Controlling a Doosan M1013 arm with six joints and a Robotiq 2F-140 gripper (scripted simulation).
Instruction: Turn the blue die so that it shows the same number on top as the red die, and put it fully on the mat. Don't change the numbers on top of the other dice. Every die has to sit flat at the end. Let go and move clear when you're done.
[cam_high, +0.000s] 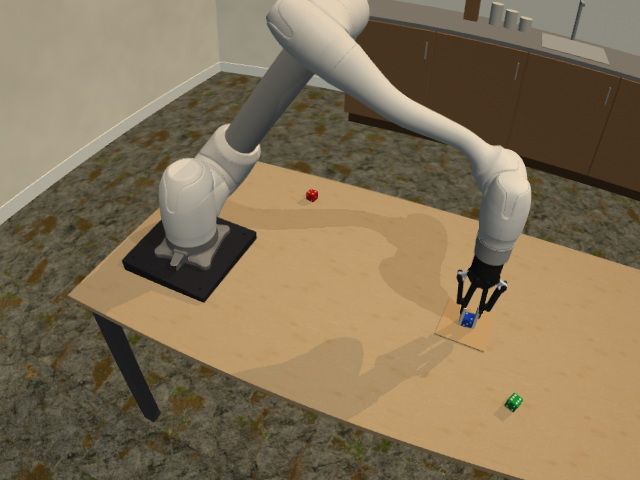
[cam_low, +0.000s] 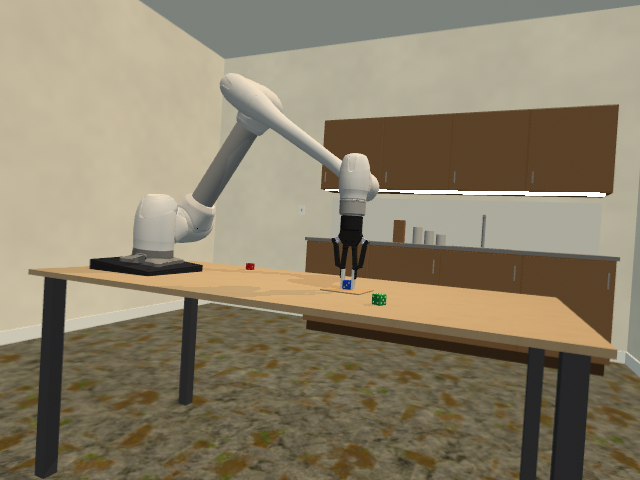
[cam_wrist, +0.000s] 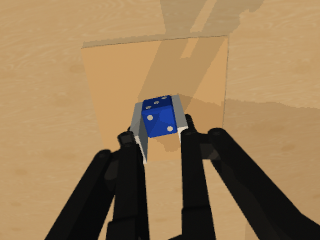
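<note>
Now: hand 2 cm above the blue die. From my hand the other things lie so: green die: 23 cm to the right, 13 cm ahead, 3 cm below; red die: 54 cm behind, 43 cm to the left, 3 cm below; mat: 4 cm below.
</note>
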